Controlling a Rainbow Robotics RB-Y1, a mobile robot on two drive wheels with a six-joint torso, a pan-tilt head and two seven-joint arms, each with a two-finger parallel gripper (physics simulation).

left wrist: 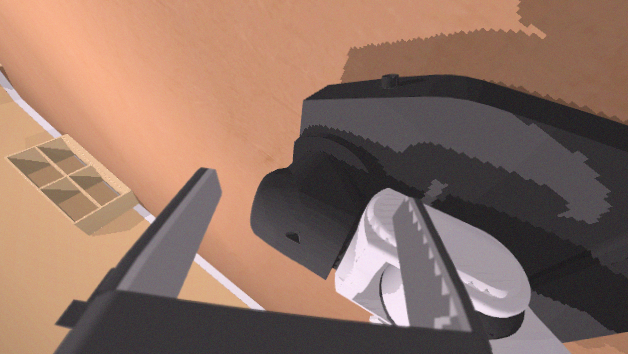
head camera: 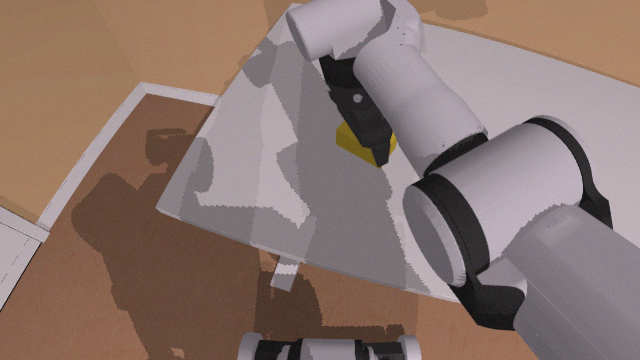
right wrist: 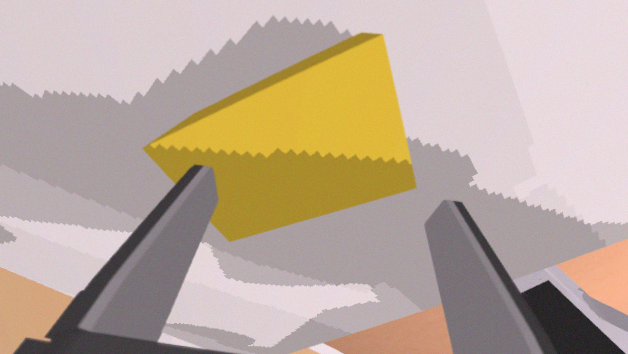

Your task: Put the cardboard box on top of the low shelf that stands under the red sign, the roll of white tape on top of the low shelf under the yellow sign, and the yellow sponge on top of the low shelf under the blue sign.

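Frame: origin at the robot's base, x ahead, y left, z up, level; centimetres.
Seen in the pictures: left gripper, fingertip midpoint: [left wrist: 310, 194]; right gripper, fingertip midpoint: [head camera: 367, 141] [right wrist: 326, 197].
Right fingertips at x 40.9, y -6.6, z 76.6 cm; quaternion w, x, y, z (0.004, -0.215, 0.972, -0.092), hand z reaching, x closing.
A point is followed by its place in that frame.
The yellow sponge [head camera: 350, 142] @(y -3.6, x 41.6, z 75.1 cm) [right wrist: 300, 145] @(y -8.2, x 43.1, z 76.6 cm) lies on a white table top [head camera: 525, 75] @(y -53.6, x 68.9, z 72.1 cm) [right wrist: 75, 40] @(y -5.0, x 54.9, z 72.1 cm), partly in shadow. My right gripper [head camera: 382, 162] [right wrist: 326, 197] @(y -6.6, x 40.9, z 76.6 cm) is open and empty. It hangs over the sponge and hides part of it in the head camera. In the right wrist view one finger overlaps the sponge's left corner and the other stands apart to its right. My left gripper [left wrist: 310, 194] @(y 22.2, x -41.0, z 41.3 cm) is open and empty, above the brown floor beside the robot's own body. The cardboard box, the white tape, the signs and the low shelves cannot be made out.
A tan open crate [left wrist: 67, 176] @(y -168.9, x -355.0, z 33.6 cm) with several compartments stands at the left of the left wrist view, by a white floor strip [left wrist: 225, 282] @(y -271.6, x -153.5, z 5.0 cm). A white edging [head camera: 90, 157] @(y 136.4, x 88.9, z 4.4 cm) and a white object [head camera: 15, 255] @(y 155.2, x 27.2, z 10.1 cm) are at the head camera's left. A table leg [head camera: 285, 277] shows below the table.
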